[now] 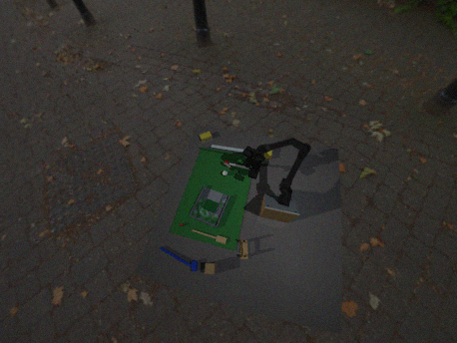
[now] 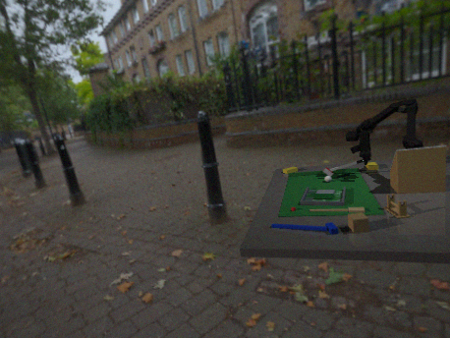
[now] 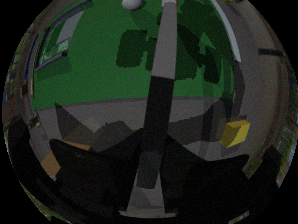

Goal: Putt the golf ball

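Now: gripper tip 120 mm short of the red putter and 10 mm above it. From my gripper tip the other things lie so: white bar 300 mm ahead, 180 mm to the right, 90 mm below; then wooden block 710 mm to the left, 60 mm below, 40 mm ahead; then white golf ball 220 mm ahead, 70 mm below, 60 mm to the left.
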